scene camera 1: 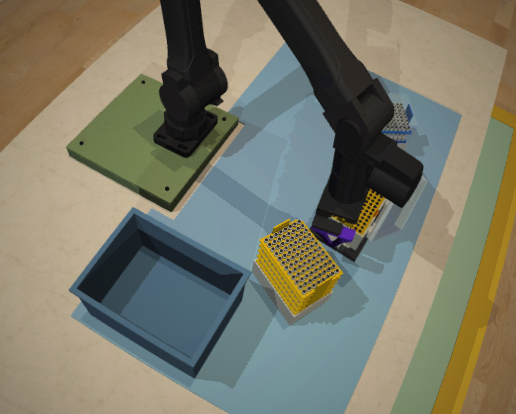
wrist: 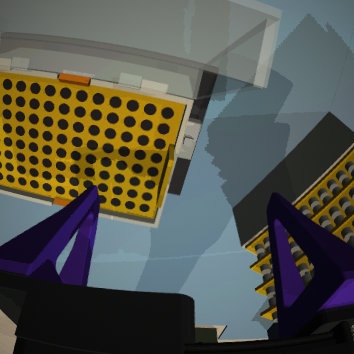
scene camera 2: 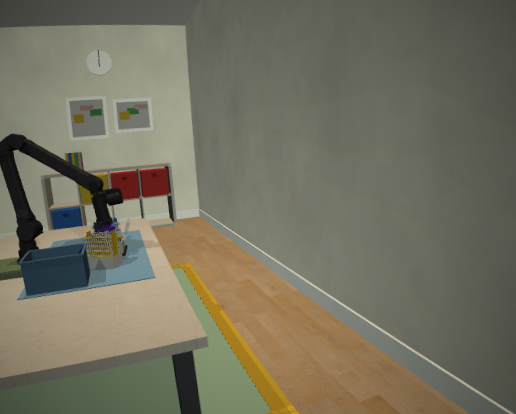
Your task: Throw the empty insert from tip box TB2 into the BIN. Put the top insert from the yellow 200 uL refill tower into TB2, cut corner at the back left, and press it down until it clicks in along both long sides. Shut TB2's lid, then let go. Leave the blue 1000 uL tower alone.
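Observation:
TB2 (scene camera 1: 356, 246) stands on the mat, its clear lid (scene camera 1: 412, 202) (wrist: 235, 35) tilted open on the far side. Its yellow insert (scene camera 1: 371, 211) (wrist: 82, 135) sits in it, with dark empty holes and no tips. My gripper (wrist: 184, 197) is open and empty. In scene camera 1 it is at TB2's near end, partly hidden by the arm. In the wrist view one purple fingertip overlaps TB2's long edge and the other overlaps the yellow tower (scene camera 1: 300, 257) (scene camera 2: 101, 245) (wrist: 325, 220). That tower is stacked with tip-filled inserts. The BIN (scene camera 1: 222, 327) (scene camera 2: 55, 274) has a bare floor.
The blue tower (scene camera 1: 399, 119) stands at the far end of the mat (scene camera 1: 310, 370), partly behind the arm. The arm's green base plate (scene camera 1: 112, 125) lies beyond the BIN. The yellow tower stands between the BIN and TB2. The open lid sticks out towards the table's right edge.

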